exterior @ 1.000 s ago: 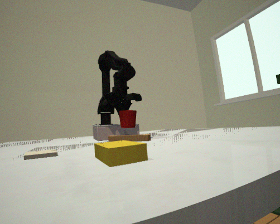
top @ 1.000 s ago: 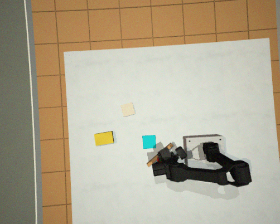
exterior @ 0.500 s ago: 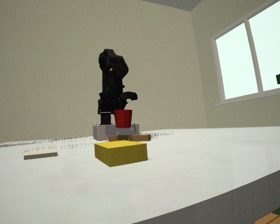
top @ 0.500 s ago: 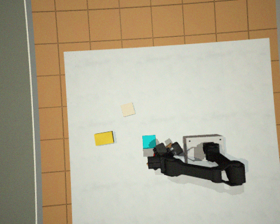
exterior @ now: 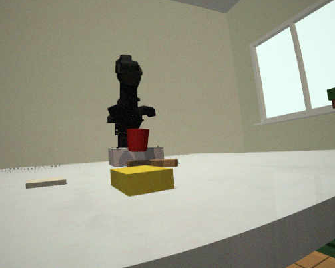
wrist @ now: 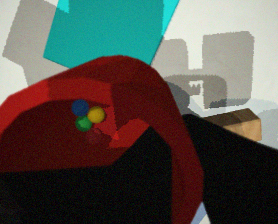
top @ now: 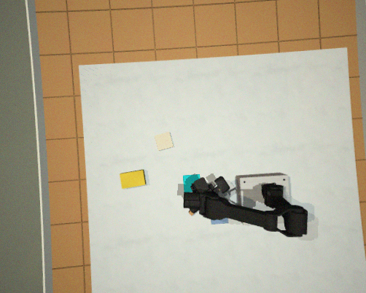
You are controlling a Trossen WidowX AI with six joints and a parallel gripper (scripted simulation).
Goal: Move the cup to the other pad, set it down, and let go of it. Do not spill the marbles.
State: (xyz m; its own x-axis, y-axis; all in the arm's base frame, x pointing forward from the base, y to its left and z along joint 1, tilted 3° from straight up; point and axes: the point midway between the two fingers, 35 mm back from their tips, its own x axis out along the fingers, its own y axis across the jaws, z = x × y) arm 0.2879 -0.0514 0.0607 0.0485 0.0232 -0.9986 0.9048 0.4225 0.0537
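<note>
The cyan square is 5 cm ahead of my gripper tip, 2 cm to the right of it and 10 cm below it. Also, from my gripper tip: wooden bar 6 cm to the left, 9 cm below; beige pad 15 cm ahead, 25 cm to the right, 9 cm below; red cup 3 cm ahead, 1 cm to the left.
</note>
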